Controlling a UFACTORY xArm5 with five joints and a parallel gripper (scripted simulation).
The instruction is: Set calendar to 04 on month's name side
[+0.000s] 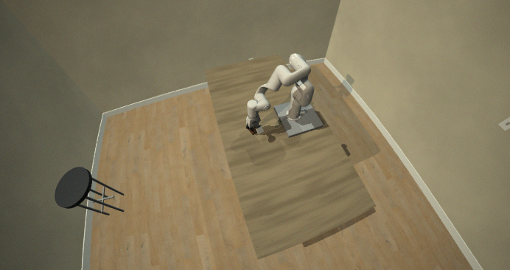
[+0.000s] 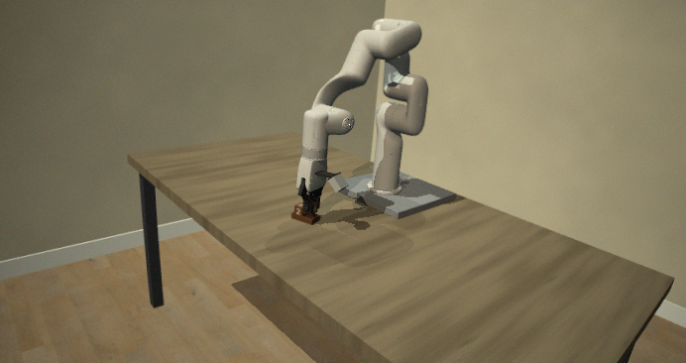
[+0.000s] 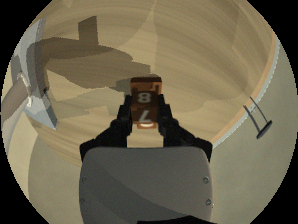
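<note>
The brown tray lies 1 cm ahead of my hand, 2 cm to the right of it and 5 cm below it.
</note>
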